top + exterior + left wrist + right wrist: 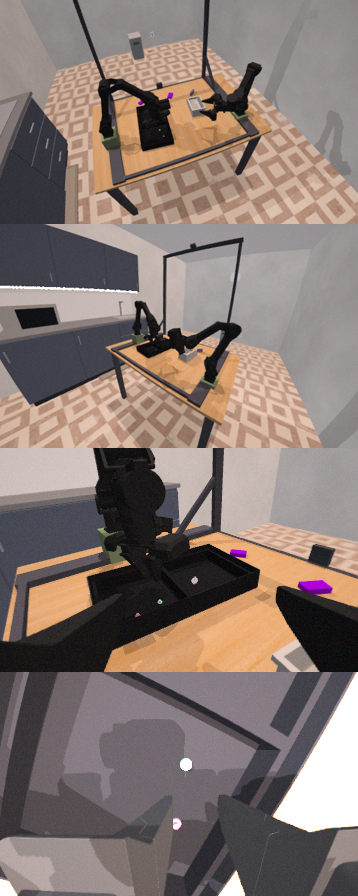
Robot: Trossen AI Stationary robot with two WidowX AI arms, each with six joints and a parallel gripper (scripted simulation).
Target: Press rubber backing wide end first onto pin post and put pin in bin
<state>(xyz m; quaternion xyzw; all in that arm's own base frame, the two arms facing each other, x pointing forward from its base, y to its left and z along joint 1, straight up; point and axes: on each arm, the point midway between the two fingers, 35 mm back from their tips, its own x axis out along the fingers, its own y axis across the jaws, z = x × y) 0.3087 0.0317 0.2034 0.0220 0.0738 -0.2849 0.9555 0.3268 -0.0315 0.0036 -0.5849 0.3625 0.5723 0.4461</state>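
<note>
My right hand is 130 mm past the silver leaf-shaped pin, 40 mm to the left of it and 90 mm above it. Also, from my right hand: black two-compartment tray 60 mm behind, 30 mm to the right, 90 mm below; then grey bin 160 mm behind, 310 mm to the left, 70 mm below.
</note>
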